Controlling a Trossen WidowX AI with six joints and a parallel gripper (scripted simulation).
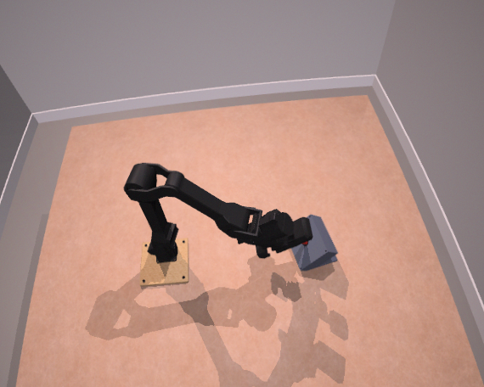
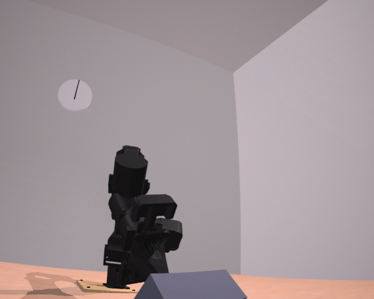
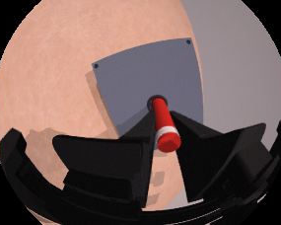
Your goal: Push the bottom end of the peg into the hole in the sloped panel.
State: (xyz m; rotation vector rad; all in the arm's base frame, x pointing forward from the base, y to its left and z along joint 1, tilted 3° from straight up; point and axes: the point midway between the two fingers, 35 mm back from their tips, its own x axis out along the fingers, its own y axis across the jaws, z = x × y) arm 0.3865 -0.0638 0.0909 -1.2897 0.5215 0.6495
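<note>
Right now the grey sloped panel is 4 cm below my gripper tip, 4 cm ahead of it and 1 cm to the left of it. Round my gripper tip: red peg 1 cm behind, 1 cm above.
</note>
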